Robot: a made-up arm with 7 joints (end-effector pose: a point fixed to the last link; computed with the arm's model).
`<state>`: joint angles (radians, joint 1 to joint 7).
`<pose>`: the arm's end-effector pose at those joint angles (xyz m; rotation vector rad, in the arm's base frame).
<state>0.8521 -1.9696 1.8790 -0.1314 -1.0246 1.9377 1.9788</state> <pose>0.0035 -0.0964 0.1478 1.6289 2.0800 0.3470</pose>
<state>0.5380 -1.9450 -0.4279 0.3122 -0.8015 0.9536 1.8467</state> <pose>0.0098 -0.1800 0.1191 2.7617 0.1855 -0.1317</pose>
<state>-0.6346 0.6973 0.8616 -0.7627 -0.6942 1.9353 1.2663</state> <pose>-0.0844 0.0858 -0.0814 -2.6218 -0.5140 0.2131</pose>
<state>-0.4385 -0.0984 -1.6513 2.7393 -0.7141 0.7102 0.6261</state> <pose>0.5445 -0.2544 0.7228 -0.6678 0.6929 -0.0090</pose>
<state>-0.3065 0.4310 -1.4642 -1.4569 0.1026 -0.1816 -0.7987</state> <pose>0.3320 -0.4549 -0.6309 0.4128 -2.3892 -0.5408</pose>
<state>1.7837 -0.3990 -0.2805 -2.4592 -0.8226 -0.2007 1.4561</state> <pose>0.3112 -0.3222 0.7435 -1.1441 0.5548 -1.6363</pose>
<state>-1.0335 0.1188 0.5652 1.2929 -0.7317 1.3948 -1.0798</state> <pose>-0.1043 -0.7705 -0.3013 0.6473 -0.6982 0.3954</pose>
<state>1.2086 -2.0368 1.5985 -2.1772 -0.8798 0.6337 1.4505</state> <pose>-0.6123 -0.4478 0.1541 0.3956 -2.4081 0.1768</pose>
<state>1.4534 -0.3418 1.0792 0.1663 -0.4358 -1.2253 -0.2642</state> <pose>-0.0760 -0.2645 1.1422 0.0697 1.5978 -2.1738</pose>
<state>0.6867 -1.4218 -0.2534 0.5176 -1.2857 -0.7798 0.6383</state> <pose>0.5173 -0.4801 0.5741 1.4419 -1.9782 1.7489</pose>
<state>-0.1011 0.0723 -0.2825 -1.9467 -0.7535 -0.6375 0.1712</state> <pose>0.6756 -0.5734 0.5655 -0.3639 1.3813 0.3522</pose>
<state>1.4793 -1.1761 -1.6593 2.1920 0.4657 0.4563 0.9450</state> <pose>0.1028 -0.4452 0.9018 -0.2667 0.8590 -2.1887</pose>
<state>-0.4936 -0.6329 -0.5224 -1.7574 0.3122 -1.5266 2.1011</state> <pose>-0.0558 -0.3415 0.5241 1.2823 0.1700 -1.5082</pose>
